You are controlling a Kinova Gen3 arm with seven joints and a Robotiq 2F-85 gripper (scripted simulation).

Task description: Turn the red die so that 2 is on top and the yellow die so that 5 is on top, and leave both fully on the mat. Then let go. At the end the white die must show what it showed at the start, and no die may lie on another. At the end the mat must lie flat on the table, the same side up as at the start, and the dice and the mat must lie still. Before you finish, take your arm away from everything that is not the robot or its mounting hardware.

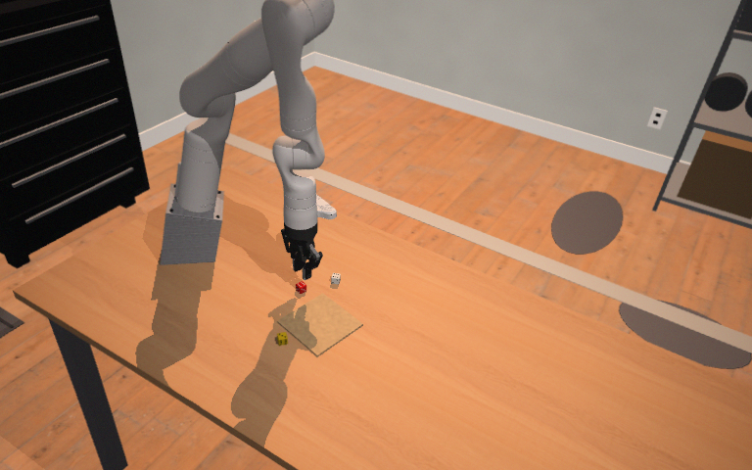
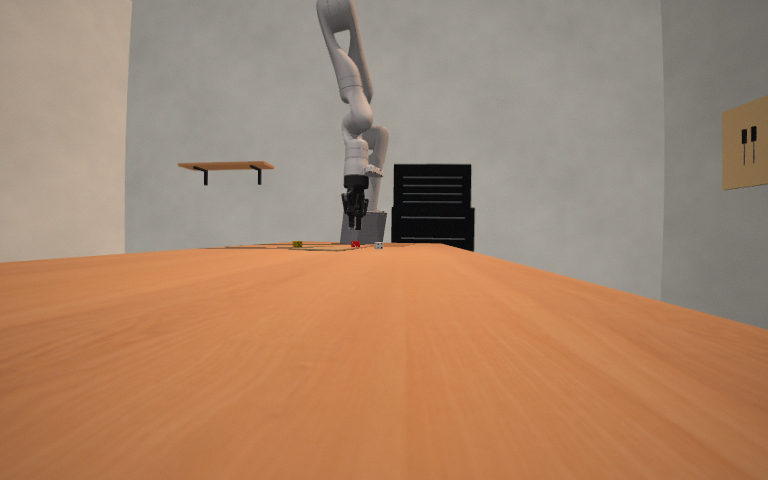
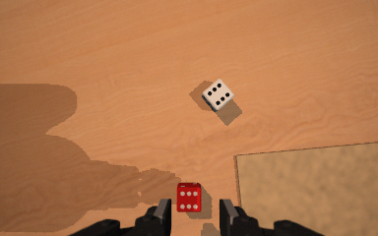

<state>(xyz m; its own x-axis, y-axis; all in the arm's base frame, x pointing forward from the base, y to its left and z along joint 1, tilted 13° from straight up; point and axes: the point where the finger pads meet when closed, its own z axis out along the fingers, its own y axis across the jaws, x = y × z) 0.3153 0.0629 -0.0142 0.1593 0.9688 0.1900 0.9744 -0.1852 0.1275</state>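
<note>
Now: hand 60 mm above the red die. The rest, counted from my hand: white die (30 mm ahead, 80 mm to the left, 60 mm below); yellow die (90 mm ahead, 140 mm to the right, 60 mm below); tan mat (110 mm ahead, 50 mm to the right, 70 mm below).
</note>
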